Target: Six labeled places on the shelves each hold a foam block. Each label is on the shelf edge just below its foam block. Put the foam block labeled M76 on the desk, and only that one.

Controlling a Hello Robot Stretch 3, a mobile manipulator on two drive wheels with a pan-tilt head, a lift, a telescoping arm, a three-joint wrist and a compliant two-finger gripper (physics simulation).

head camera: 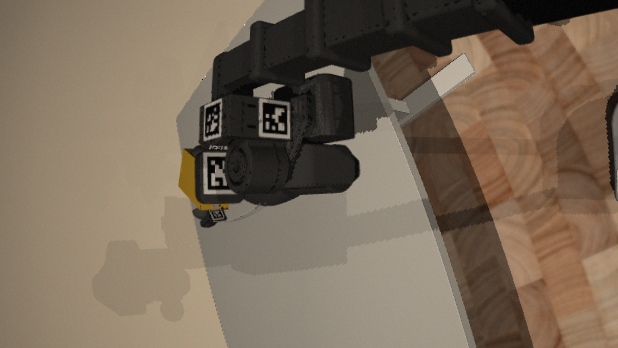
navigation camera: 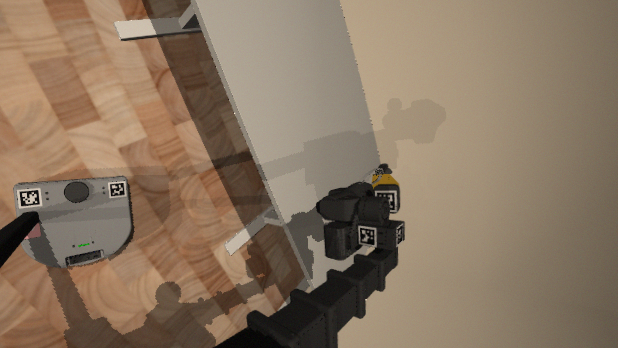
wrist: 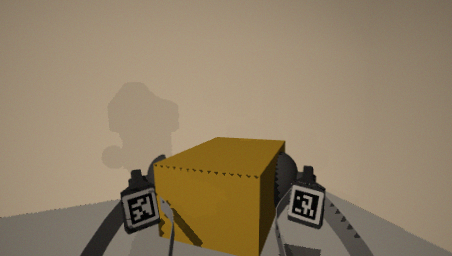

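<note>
My gripper (wrist: 223, 173) is shut on a yellow foam block (head camera: 186, 176) (navigation camera: 385, 179) (wrist: 210, 210), with a dark fingertip pressed against each side. The block is held level near the back edge of the grey desk (head camera: 350, 290) (navigation camera: 290, 75) (wrist: 55, 227), where the desk meets the wall. How high it hangs over the desk top is hard to tell. In the head and navigation views the wrist hides much of the block and fingers. The shelves, the labels and the other blocks do not show, and no label can be read on the held block.
The beige wall (head camera: 100, 100) (navigation camera: 510, 150) (wrist: 300, 75) stands right behind the desk and carries the arm's shadow. The dark arm (head camera: 345, 35) (navigation camera: 320, 305) reaches over the desk's end. My base (navigation camera: 100, 225) stands on the wooden floor (navigation camera: 90, 95), with white desk feet (navigation camera: 150, 27) nearby.
</note>
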